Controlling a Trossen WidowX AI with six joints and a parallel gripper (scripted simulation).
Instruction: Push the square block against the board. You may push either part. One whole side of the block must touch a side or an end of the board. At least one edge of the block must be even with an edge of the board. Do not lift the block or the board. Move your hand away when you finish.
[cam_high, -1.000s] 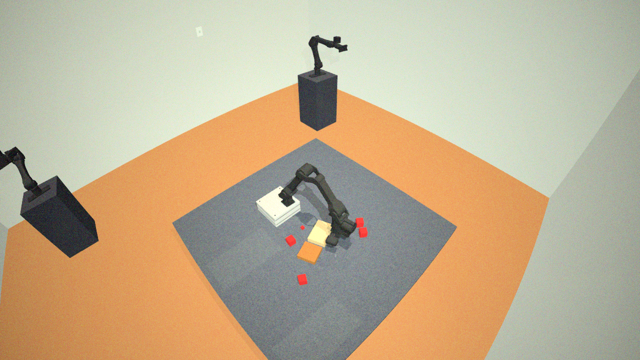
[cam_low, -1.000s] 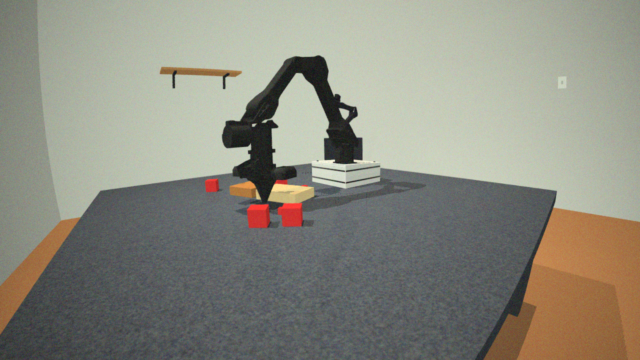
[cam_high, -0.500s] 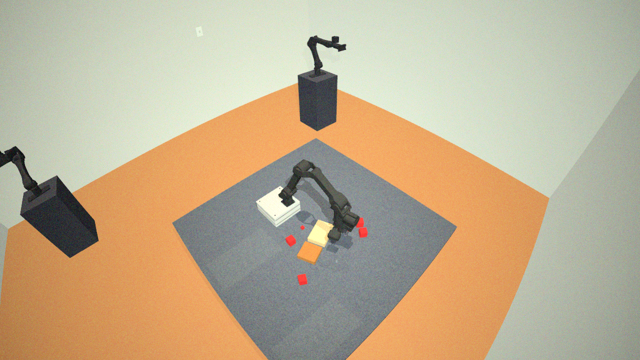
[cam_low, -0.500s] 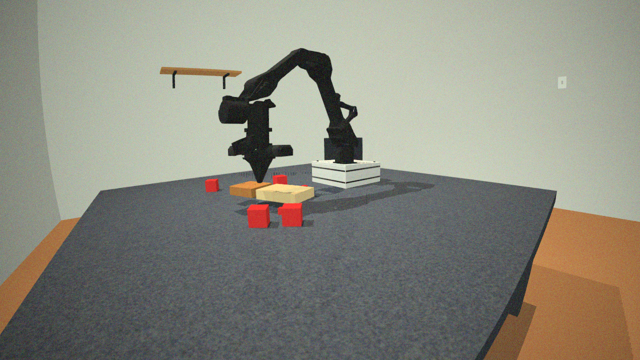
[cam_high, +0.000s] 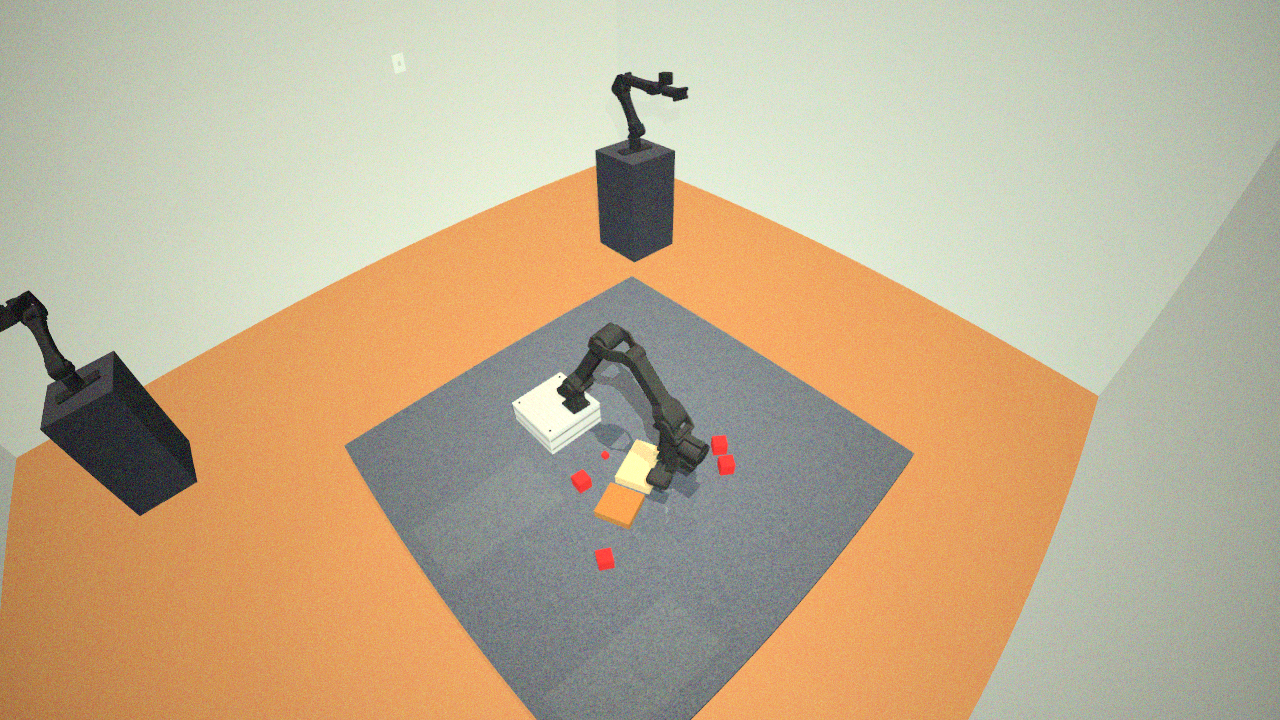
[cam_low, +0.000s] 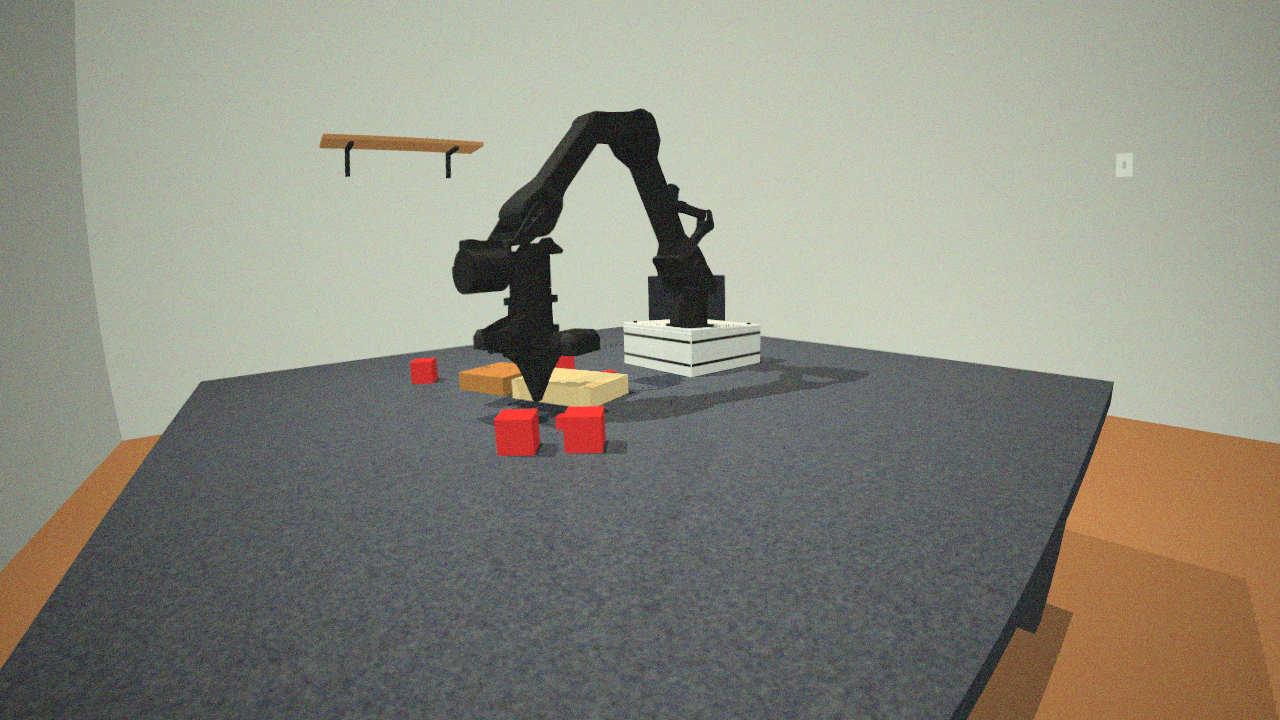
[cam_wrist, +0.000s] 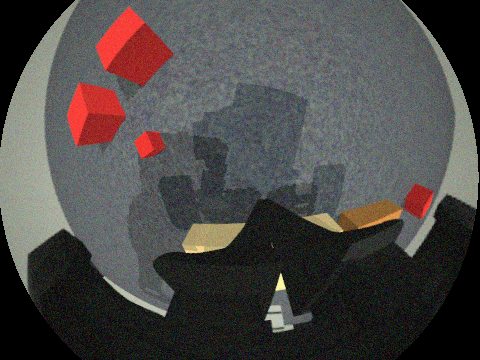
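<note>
The cream board lies 7 cm behind my gripper tip and 3 cm to the right of it. Round my gripper tip: square block 17 cm to the right, 2 cm behind.
</note>
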